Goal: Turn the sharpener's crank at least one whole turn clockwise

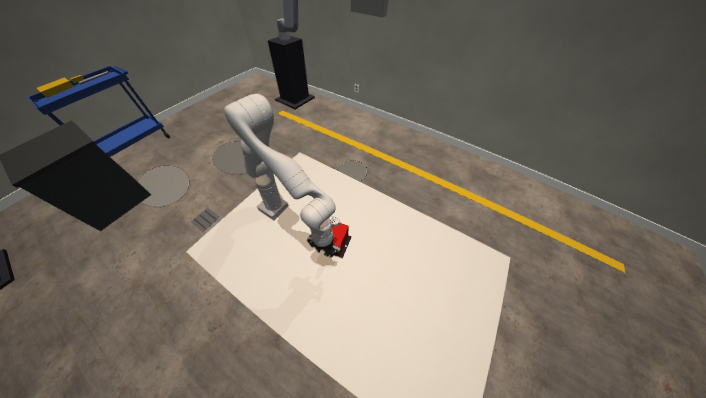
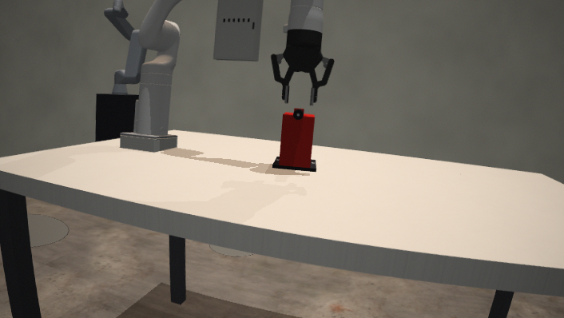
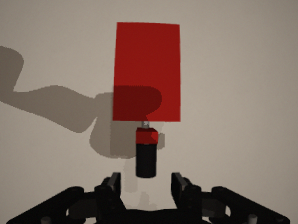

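The knob is 4 cm below my hand and 2 cm to the left of it.
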